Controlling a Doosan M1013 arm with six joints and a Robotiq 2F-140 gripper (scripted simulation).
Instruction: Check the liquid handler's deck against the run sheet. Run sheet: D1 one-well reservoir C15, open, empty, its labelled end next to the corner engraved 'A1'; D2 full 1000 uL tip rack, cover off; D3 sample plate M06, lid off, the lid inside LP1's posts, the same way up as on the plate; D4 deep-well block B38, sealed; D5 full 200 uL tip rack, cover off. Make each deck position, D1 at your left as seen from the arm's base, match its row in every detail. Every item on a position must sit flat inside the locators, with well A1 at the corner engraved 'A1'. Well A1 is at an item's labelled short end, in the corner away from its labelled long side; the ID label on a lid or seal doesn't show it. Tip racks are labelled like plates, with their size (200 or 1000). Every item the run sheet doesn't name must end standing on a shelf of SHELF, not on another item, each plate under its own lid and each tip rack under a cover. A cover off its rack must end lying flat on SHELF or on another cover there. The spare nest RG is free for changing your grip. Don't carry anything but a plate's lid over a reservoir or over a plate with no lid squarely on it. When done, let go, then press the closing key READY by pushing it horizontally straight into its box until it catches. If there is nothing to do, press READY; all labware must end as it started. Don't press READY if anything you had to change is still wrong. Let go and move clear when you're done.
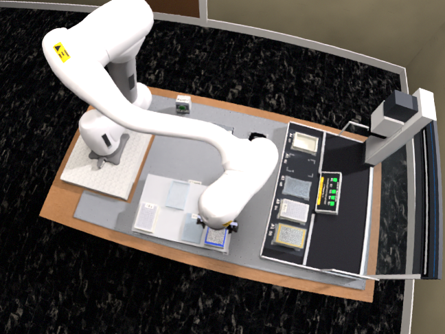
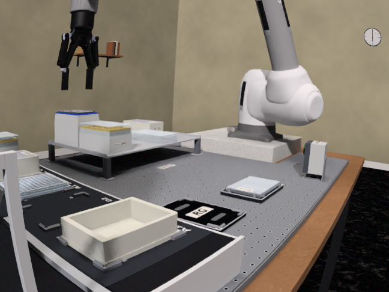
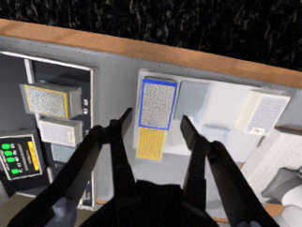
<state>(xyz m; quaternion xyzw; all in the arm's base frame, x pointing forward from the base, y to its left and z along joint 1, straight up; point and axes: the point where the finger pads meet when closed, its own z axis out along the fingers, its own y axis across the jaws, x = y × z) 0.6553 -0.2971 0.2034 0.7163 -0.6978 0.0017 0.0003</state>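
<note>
Right now the blue-rimmed tip rack is 12 cm below my hand, 1 cm to the left of it and 1 cm behind it. Also, from my hand: shelf 19 cm below, 16 cm behind, 6 cm to the left; RG nest 51 cm to the left, 24 cm below, 10 cm ahead; clear plate 33 cm ahead, 30 cm to the left, 19 cm below.
</note>
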